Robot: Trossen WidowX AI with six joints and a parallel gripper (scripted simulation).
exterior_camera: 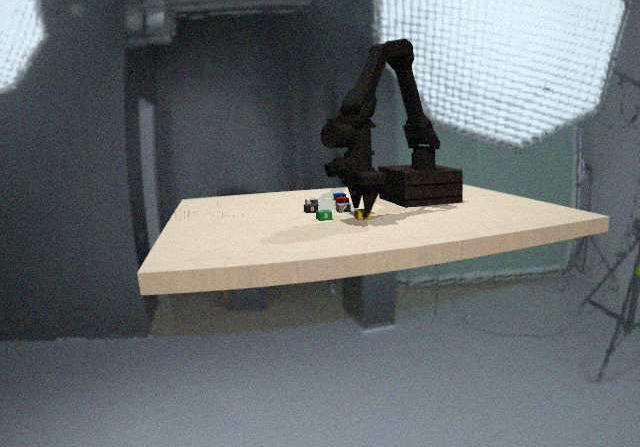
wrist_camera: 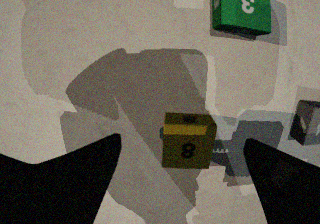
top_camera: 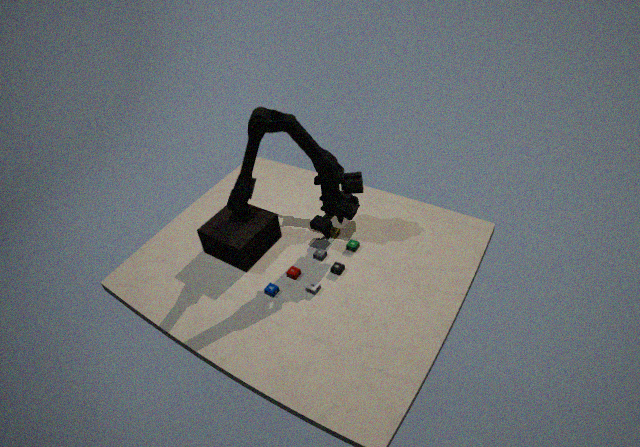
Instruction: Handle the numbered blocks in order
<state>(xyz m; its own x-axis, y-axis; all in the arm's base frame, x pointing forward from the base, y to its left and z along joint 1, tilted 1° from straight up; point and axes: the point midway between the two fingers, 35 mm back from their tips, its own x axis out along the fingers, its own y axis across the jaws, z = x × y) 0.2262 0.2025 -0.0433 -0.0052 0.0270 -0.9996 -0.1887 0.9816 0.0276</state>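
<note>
Right now the blue block is 20 mm ahead of my gripper tip, 310 mm to the right of it and 10 mm below it. Also, from my gripper tip: red block: 20 mm ahead, 220 mm to the right, 10 mm below; white block: 110 mm ahead, 230 mm to the right, 10 mm below; grey block: 30 mm ahead, 110 mm to the right, 10 mm below.
</note>
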